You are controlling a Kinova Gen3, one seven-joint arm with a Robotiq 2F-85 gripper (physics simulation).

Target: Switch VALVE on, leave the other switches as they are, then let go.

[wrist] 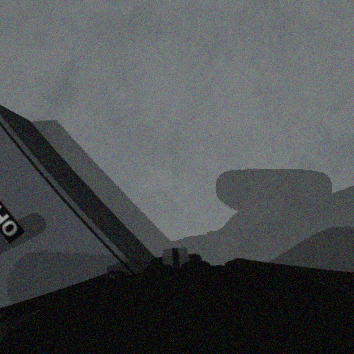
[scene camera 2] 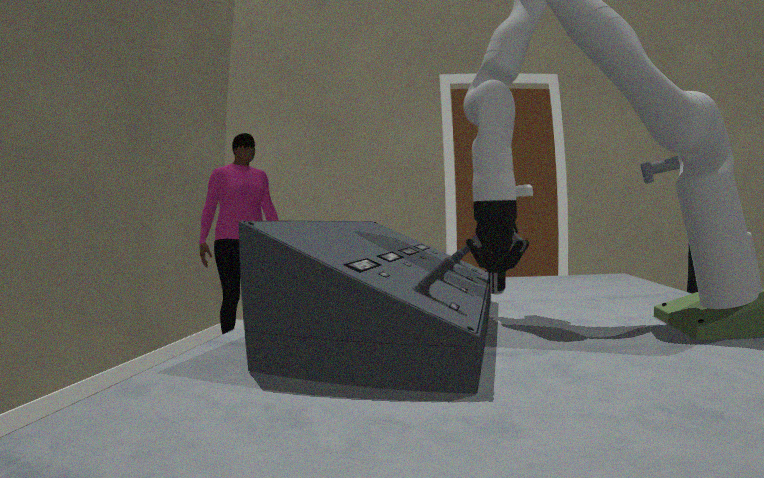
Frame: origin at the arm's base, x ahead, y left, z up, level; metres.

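Seen in the pictures: gripper, fingertip midpoint: [wrist: 175,263] [scene camera 2: 497,293]; arm's base, link origin: [scene camera 2: 728,298].
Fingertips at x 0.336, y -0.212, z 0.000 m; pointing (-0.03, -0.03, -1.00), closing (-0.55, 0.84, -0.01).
Observation:
Offsets run from my fingertips to a thing's top centre. "*": to the spot under its first point. Level surfaces: height alone.
A dark grey sloped switch console [scene camera 2: 360,332] [wrist: 75,235] stands on the table. Lever switches stick out of its sloped face; the nearest lever @(0.146 m ahead, 0.243 m left, 0.086 m up) [scene camera 2: 442,272] is long and tilted up toward the front edge. The other levers are small and partly hidden. I cannot read which is VALVE. An OFF label @(* 0.020 m ahead, 0.087 m right, 0.032 m up) [wrist: 9,227] shows in part at the left of the wrist view. My gripper [scene camera 2: 496,291] [wrist: 175,263] is shut and empty, pointing down at the console's low front edge, beside or just behind it. Whether it touches a lever cannot be told.
The white table @(0.043 m down) [scene camera 2: 360,434] carries the console and the arm's green base [scene camera 2: 726,321]. Square labels or gauges @(* 0.226 m ahead, 0.220 m left, 0.078 m up) [scene camera 2: 362,264] lie higher on the slope. A person in a pink top [scene camera 2: 241,197] stands behind the console at the left. A brown door [scene camera 2: 535,169] is behind the arm.

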